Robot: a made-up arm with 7 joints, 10 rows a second.
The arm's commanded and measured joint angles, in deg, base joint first. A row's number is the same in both.
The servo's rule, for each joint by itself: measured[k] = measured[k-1] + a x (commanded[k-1-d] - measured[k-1]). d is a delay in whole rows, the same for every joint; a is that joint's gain. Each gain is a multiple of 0.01, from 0.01 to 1. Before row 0 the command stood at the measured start. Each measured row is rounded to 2 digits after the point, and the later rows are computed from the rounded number. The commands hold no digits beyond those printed.
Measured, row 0:
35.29, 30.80, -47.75, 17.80, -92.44, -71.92, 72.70
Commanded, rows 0 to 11:
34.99, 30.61, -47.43, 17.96, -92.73, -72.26, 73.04
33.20, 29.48, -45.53, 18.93, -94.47, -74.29, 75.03
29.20, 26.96, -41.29, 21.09, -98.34, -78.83, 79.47
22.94, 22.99, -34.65, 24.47, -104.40, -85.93, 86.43
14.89, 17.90, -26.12, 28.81, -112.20, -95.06, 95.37
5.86, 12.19, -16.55, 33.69, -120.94, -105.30, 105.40
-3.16, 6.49, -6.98, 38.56, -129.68, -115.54, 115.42
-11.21, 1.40, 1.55, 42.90, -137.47, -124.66, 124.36
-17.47, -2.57, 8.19, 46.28, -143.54, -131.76, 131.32
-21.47, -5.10, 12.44, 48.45, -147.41, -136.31, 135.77
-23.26, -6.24, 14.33, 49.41, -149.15, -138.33, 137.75
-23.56, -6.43, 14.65, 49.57, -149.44, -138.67, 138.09
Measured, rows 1 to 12:
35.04, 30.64, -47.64, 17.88, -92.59, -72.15, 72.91
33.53, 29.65, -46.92, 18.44, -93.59, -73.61, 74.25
29.98, 27.36, -45.01, 19.84, -96.11, -77.16, 77.54
24.21, 23.65, -41.49, 22.29, -100.50, -83.12, 83.14
16.57, 18.76, -36.26, 25.75, -106.70, -91.24, 90.84
7.79, 13.18, -29.56, 29.96, -114.25, -100.80, 100.01
-1.19, 7.49, -21.88, 34.52, -122.43, -110.82, 109.72
-9.41, 2.31, -13.91, 38.96, -130.40, -120.23, 118.94
-16.02, -1.84, -6.40, 42.84, -137.36, -128.07, 126.74
-20.49, -4.61, 0.01, 45.81, -142.69, -133.67, 132.43
-22.76, -6.00, 4.88, 47.72, -146.11, -136.84, 135.78
-23.42, -6.37, 8.20, 48.70, -147.87, -138.08, 137.24
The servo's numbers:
d 0
a 0.82 0.85 0.34 0.53 0.53 0.68 0.63

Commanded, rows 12 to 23:
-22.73, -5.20, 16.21, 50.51, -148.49, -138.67, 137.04
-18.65, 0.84, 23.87, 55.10, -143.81, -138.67, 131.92
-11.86, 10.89, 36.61, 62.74, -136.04, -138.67, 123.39
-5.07, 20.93, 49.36, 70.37, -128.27, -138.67, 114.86
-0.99, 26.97, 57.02, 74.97, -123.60, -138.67, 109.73
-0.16, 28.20, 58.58, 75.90, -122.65, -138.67, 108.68
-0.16, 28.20, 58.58, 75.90, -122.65, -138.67, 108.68
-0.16, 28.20, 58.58, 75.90, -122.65, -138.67, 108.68
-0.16, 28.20, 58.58, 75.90, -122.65, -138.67, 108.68
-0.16, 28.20, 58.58, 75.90, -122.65, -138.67, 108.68
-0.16, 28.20, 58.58, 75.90, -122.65, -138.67, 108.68
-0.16, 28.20, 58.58, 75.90, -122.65, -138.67, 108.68
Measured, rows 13 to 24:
-22.85, -5.38, 10.92, 49.66, -148.20, -138.48, 137.11
-19.41, -0.09, 15.32, 52.54, -145.87, -138.61, 133.84
-13.22, 9.24, 22.56, 57.95, -140.66, -138.65, 127.26
-6.54, 19.18, 31.67, 64.53, -134.09, -138.66, 119.45
-1.99, 25.80, 40.29, 70.06, -128.53, -138.67, 113.33
-0.49, 27.84, 46.51, 73.16, -125.41, -138.67, 110.40
-0.22, 28.15, 50.61, 74.61, -123.95, -138.67, 109.32
-0.17, 28.19, 53.32, 75.29, -123.26, -138.67, 108.92
-0.16, 28.20, 55.11, 75.61, -122.94, -138.67, 108.77
-0.16, 28.20, 56.29, 75.76, -122.79, -138.67, 108.71
-0.16, 28.20, 57.07, 75.83, -122.72, -138.67, 108.69
-0.16, 28.20, 57.58, 75.87, -122.68, -138.67, 108.68

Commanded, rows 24 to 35:
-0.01, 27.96, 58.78, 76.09, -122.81, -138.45, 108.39
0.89, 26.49, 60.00, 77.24, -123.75, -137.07, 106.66
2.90, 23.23, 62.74, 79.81, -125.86, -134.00, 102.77
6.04, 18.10, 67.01, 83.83, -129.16, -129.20, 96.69
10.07, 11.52, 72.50, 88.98, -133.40, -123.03, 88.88
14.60, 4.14, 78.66, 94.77, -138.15, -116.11, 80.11
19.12, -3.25, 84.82, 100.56, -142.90, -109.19, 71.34
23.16, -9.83, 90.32, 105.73, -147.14, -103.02, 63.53
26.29, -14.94, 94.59, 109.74, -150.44, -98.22, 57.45
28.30, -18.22, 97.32, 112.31, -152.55, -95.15, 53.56
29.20, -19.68, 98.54, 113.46, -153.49, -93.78, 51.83
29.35, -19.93, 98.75, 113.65, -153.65, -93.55, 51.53
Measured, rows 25 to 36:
-0.04, 28.00, 57.99, 75.99, -122.75, -138.52, 108.50
0.72, 26.72, 58.67, 76.65, -123.28, -137.53, 107.34
2.51, 23.75, 60.05, 78.32, -124.65, -135.13, 104.46
5.40, 18.95, 62.42, 81.24, -127.04, -131.10, 99.56
9.23, 12.63, 65.85, 85.34, -130.41, -125.61, 92.83
13.63, 5.41, 70.21, 90.34, -134.51, -119.15, 84.82
18.13, -1.95, 75.18, 95.76, -138.96, -112.38, 76.33
22.25, -8.65, 80.33, 101.04, -143.30, -106.02, 68.27
25.56, -14.00, 85.18, 105.65, -147.08, -100.72, 61.45
27.81, -17.59, 89.31, 109.18, -149.98, -96.93, 56.48
28.95, -19.37, 92.45, 111.45, -151.84, -94.79, 53.55
29.28, -19.85, 94.59, 112.62, -152.80, -93.95, 52.28

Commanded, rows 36 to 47:
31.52, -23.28, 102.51, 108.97, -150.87, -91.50, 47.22
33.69, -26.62, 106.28, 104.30, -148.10, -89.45, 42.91
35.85, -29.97, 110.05, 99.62, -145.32, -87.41, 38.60
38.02, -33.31, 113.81, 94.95, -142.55, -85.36, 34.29
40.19, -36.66, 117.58, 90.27, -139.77, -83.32, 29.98
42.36, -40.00, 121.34, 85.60, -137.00, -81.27, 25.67
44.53, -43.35, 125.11, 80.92, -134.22, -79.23, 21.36
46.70, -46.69, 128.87, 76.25, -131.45, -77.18, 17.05
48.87, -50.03, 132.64, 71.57, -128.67, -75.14, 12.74
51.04, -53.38, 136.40, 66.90, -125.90, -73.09, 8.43
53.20, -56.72, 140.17, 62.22, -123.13, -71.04, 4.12
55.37, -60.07, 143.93, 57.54, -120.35, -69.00, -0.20
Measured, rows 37 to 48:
31.12, -22.77, 97.28, 110.69, -151.78, -92.28, 49.09
33.23, -26.04, 100.34, 107.30, -149.83, -90.36, 45.20
35.38, -29.38, 103.64, 103.23, -147.44, -88.35, 41.04
37.54, -32.72, 107.10, 98.84, -144.85, -86.32, 36.79
39.71, -36.07, 110.66, 94.30, -142.16, -84.28, 32.50
41.88, -39.41, 114.29, 89.69, -139.43, -82.23, 28.20
44.05, -42.76, 117.97, 85.04, -136.67, -80.19, 23.89
46.22, -46.10, 121.68, 80.38, -133.90, -78.14, 19.58
48.39, -49.44, 125.41, 75.71, -131.13, -76.10, 15.27
50.56, -52.79, 129.15, 71.04, -128.36, -74.05, 10.96
52.72, -56.13, 132.90, 66.37, -125.59, -72.00, 6.65
54.89, -59.48, 136.65, 61.69, -122.81, -69.96, 2.33

